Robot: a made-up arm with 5 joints.
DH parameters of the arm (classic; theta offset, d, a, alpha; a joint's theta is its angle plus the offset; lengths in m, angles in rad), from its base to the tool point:
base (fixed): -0.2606 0 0.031 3.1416
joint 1: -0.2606 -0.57 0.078 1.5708
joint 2: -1.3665 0 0.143 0
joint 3: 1.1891 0 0.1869 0
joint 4: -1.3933 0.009 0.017 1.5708
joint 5: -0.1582 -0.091 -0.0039 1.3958
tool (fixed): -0.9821 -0.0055 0 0
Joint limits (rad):
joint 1: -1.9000..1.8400
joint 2: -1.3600..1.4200
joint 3: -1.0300..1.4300
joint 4: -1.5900..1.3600
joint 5: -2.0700..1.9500
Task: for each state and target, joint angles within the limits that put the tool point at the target. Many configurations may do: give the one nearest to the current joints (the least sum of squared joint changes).
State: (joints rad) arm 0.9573 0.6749 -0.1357 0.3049 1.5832
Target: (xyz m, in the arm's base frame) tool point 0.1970 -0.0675 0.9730
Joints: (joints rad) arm 0.3760 -0.2202 -0.8382 0.0544 1.5729
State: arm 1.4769 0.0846 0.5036 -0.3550 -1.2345
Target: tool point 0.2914 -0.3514 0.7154
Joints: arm 0.9520 0.3705 -0.1573 -0.3283 -1.2376
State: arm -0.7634 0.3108 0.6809 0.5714 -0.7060
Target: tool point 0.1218 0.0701 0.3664
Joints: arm -0.5760 0.9790 0.9448 0.5161 -0.7189
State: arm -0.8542 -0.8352 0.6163 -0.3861 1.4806
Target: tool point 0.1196 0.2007 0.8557
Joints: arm -1.1360 -0.7434 0.4031 -0.4084 1.4739
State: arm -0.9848 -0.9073 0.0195 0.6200 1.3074
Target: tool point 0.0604 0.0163 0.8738
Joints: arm -0.4892 -1.3315 0.0234 0.7702 1.3880
